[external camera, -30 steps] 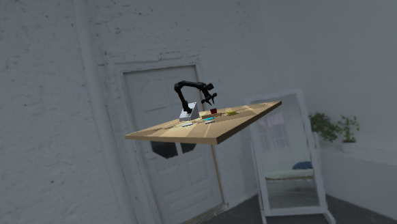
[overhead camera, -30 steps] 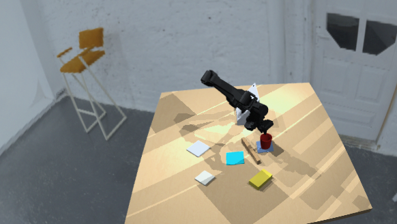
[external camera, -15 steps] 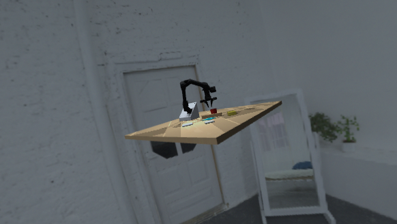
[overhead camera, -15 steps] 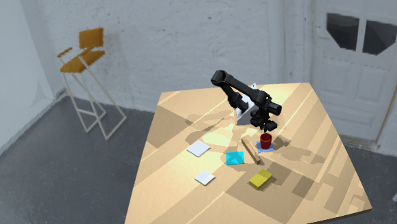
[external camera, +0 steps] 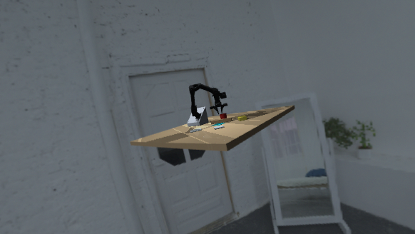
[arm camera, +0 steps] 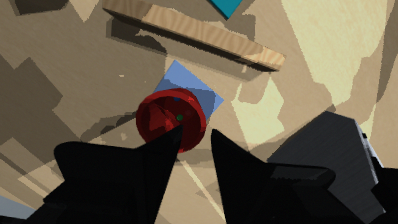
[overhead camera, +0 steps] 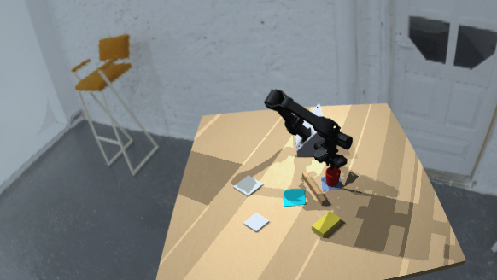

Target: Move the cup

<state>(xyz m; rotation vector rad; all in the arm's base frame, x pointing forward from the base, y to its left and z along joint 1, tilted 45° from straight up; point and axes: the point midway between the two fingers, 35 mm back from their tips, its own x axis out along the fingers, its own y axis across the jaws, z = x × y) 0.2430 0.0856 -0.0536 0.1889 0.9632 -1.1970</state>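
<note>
My gripper tip is now 40 mm above the red cup, 20 mm short of it and 10 mm to the right of it. Round my gripper tip: yellow block: 290 mm ahead, 60 mm below, 30 mm to the right; then cyan pad: 170 mm to the right, 100 mm ahead, 90 mm below; then wooden bar: 80 mm to the right, 70 mm below, 60 mm ahead.
</note>
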